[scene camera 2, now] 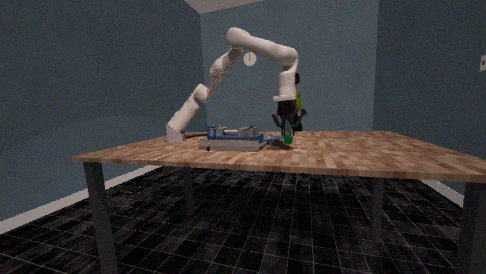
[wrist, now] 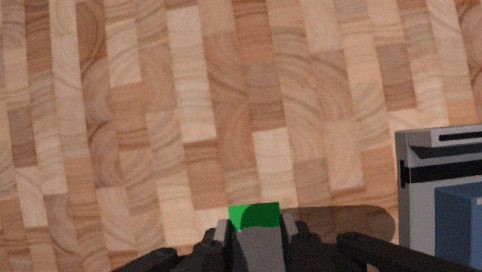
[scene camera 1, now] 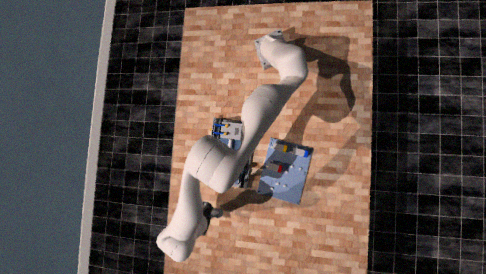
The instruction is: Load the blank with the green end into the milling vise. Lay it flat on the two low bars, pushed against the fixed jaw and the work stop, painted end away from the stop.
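My gripper (scene camera 2: 288,131) (wrist: 256,232) is shut on the blank with the green end (scene camera 2: 288,140) (wrist: 254,215). The blank's grey part lies between the fingers and its green end sticks out at the top of the grip in the wrist view. In scene camera 2 it hangs low, close to the table top, beside the right end of the vise; I cannot tell whether it touches the table. The milling vise (scene camera 1: 229,131) (scene camera 2: 232,144) (wrist: 405,215) stands apart from the blank, at the right edge of the wrist view. The arm hides much of the vise in scene camera 1; its bars and stop are not clear.
A blue tray (scene camera 1: 294,192) beside the vise bears blanks with a yellow end (scene camera 1: 285,148), a blue end (scene camera 1: 305,153) and a red end (scene camera 1: 279,168). A small yellow and black part (scene camera 2: 208,147) is at the vise's front left. A person (scene camera 2: 298,100) stands behind the table.
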